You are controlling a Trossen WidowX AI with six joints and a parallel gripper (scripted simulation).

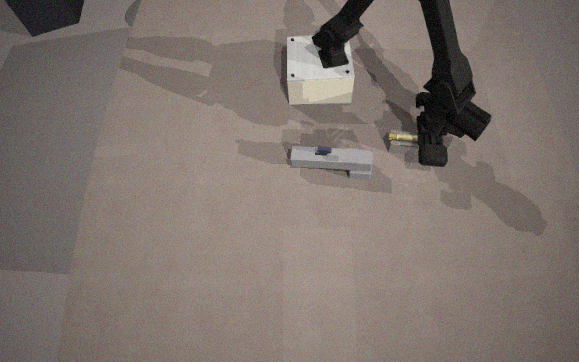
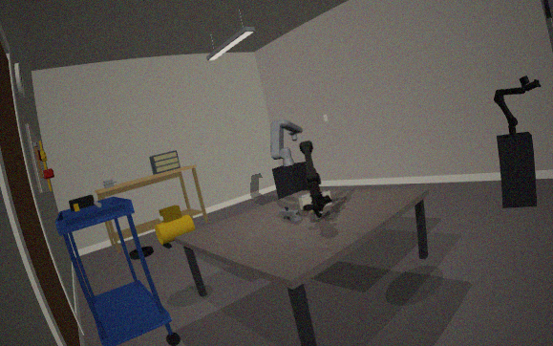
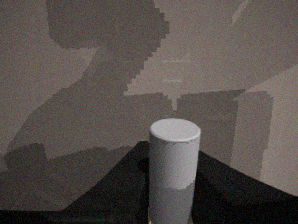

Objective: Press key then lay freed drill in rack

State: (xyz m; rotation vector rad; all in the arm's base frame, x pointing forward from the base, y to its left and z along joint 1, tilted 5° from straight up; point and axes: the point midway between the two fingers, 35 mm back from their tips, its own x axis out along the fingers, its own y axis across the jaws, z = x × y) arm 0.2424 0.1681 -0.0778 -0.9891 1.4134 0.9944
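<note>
My gripper tip is 4 cm to the left of the drill, 3 cm below it and 1 cm past it. Also, from my gripper tip: dark blue T-shaped key: 25 cm to the right, 4 cm above; then grey fixture: 23 cm to the right, 2 cm above, 1 cm ahead.
</note>
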